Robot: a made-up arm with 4 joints. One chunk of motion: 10 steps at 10 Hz.
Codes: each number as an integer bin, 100 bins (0 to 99) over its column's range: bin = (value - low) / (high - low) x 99, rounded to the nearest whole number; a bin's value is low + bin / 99 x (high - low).
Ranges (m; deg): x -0.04..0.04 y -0.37..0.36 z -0.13..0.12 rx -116..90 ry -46..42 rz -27..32
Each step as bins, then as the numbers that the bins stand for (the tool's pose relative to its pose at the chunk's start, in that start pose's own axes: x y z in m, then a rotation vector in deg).
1 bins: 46 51 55 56 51 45
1 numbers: -0.0028 0.0061 0.0089 0.53 -0.67 -0.18
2 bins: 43 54 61 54 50 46
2 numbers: -0.0053 0.0282 0.0240 -3.64 -1.56 0.41
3 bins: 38 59 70 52 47 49
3 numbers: -0.0093 0.0651 0.0468 -7.80 -4.22 2.20
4 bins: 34 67 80 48 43 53
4 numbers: -0.0125 0.1240 0.0720 -16.12 -7.78 4.59
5 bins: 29 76 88 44 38 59
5 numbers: -0.0166 0.1904 0.0922 -24.44 -12.22 8.16
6 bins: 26 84 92 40 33 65
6 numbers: -0.0190 0.2494 0.1023 -32.77 -16.67 11.74
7 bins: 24 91 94 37 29 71
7 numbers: -0.0206 0.3010 0.1074 -39.01 -20.22 15.31
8 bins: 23 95 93 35 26 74
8 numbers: -0.0214 0.3305 0.1048 -43.17 -22.89 17.10
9 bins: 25 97 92 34 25 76
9 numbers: -0.0198 0.3453 0.1023 -45.25 -23.78 18.29
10 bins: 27 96 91 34 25 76
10 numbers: -0.0182 0.3379 0.0998 -45.25 -23.78 18.29
